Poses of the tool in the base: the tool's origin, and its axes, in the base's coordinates. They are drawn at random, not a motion.
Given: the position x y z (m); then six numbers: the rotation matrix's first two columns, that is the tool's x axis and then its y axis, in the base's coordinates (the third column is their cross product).
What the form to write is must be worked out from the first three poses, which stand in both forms.
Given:
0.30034 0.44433 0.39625 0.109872 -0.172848 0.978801 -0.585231 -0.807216 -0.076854
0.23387 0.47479 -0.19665 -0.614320 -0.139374 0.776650 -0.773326 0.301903 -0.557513
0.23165 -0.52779 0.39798 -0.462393 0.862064 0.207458 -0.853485 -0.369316 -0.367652
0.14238 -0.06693 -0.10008 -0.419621 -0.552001 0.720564 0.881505 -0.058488 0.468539
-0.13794 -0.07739 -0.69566 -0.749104 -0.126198 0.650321 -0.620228 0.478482 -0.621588
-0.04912 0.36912 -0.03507 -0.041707 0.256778 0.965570 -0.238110 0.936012 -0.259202
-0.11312 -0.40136 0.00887 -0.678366 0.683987 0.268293 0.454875 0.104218 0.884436
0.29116 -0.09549 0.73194 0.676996 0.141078 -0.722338 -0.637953 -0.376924 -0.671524
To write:
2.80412 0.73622 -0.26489 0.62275 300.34 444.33 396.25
2.50283 0.32336 -0.78280 0.53166 233.87 474.79 -196.65
2.05171 -0.01161 -0.25253 0.96752 231.65 -527.79 397.98
2.07543 -0.20749 -0.53524 -0.81882 142.38 -66.93 -100.08
2.59377 0.23750 -0.84774 0.47428 -137.94 -77.39 -695.66
1.61260 -0.00925 -0.96880 0.24766 -49.12 369.12 -35.07
2.93138 0.38920 0.73968 0.54900 -113.12 -401.36 8.87
2.01812 -0.88007 0.19706 0.43202 291.16 -95.49 731.94

